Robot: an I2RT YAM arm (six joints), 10 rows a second.
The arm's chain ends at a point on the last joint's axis. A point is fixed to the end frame.
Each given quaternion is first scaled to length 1.
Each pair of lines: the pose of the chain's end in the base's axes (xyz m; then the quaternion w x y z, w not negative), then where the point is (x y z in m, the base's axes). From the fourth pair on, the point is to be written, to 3 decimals.
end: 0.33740, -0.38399, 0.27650, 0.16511, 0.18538, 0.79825, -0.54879
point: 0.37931 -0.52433 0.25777
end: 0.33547, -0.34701, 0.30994, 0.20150, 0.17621, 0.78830, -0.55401
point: 0.38499 -0.48565 0.29846
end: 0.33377, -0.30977, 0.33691, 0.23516, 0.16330, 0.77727, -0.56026
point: 0.39065 -0.44598 0.33300
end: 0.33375, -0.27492, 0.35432, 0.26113, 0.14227, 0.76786, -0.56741
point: 0.398 -0.408 0.357
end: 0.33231, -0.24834, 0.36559, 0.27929, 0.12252, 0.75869, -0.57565
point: 0.402 -0.378 0.374
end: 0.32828, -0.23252, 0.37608, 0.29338, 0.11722, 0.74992, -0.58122
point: 0.401 -0.361 0.389
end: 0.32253, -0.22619, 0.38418, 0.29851, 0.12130, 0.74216, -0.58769
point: 0.394 -0.354 0.400
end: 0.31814, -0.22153, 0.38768, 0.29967, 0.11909, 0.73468, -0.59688
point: 0.389 -0.350 0.407
